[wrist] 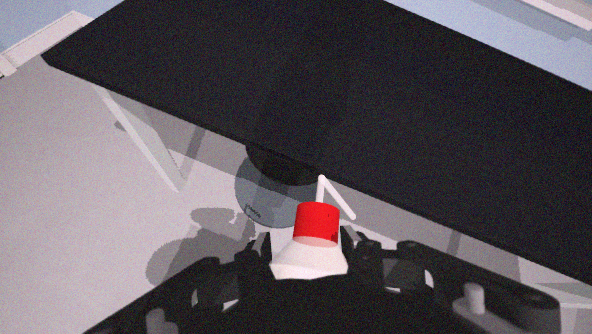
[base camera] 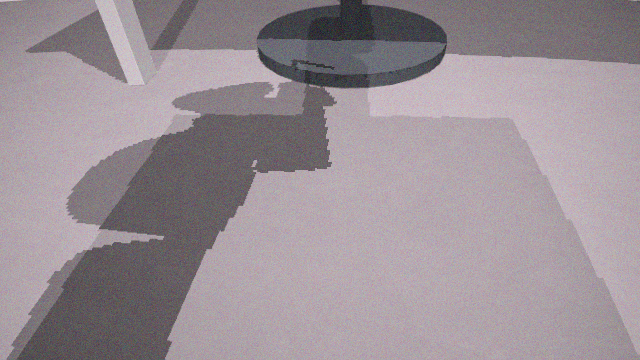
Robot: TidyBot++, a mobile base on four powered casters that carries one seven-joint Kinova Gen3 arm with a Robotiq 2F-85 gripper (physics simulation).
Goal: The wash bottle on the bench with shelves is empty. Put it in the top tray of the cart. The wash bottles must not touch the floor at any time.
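Frame: origin at the arm's base, x left, y back, z up, level; millimetres.
Seen in the pictures: gripper, fingertip midpoint: (wrist: pixel 305 242).
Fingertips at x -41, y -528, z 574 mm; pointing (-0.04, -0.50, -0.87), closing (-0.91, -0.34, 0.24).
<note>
A point is followed by its place in that frame.
A white wash bottle (wrist: pixel 310 262) @[y -512, x -41, z 603 mm] with a red cap and a thin bent white spout shows at the lower middle of the wrist view. My gripper (wrist: pixel 305 242) @[y -528, x -41, z 574 mm] is shut on it, one finger on each side just below the cap. The lower part of the bottle is hidden by the gripper. The bottle is off to the near side of the black bench top (wrist: pixel 320 90) @[y -917, x -27, z 366 mm], with floor visible below and around it. The cart and its top tray do not show in these views.
A round dark stool base (base camera: pixel 400 60) (wrist: pixel 265 205) with a central post stands on the floor near the bench's edge. A white slanted bench leg (base camera: pixel 122 42) @[y -774, x 454, z -300 mm] (wrist: pixel 135 135) @[y -774, x 451, z 92 mm] stands to its left. Shadows of the arm and robot fall across the floor (base camera: pixel 400 225) @[y -402, x -73, z -397 mm].
</note>
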